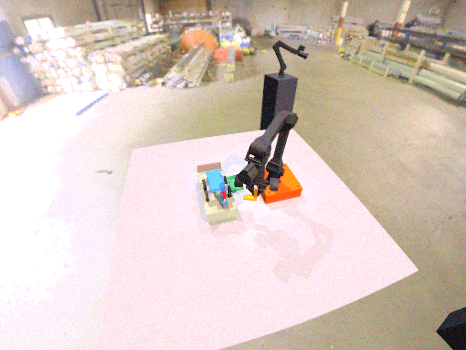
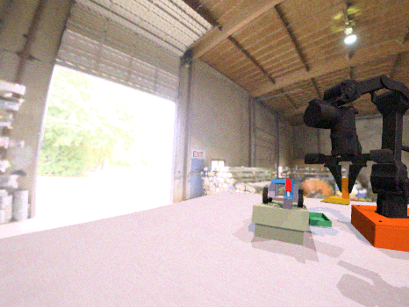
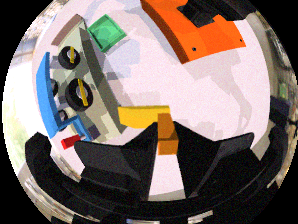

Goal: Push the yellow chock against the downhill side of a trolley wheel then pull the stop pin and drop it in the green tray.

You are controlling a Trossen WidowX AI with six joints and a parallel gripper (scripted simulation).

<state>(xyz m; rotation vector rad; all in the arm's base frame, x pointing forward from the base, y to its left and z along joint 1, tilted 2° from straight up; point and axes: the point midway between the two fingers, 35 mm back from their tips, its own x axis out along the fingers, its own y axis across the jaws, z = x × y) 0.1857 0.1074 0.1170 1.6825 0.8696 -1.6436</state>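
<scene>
My gripper tip is 24 cm to the left of the green tray, 15 cm above it and 1 cm past it. Also, from my gripper tip: yellow chock 2 cm ahead, 1 cm to the right, 1 cm below; then red-headed stop pin 13 cm ahead, 5 cm to the right, 1 cm below; then blue-topped trolley 16 cm to the right, 13 cm ahead, 3 cm below.
</scene>
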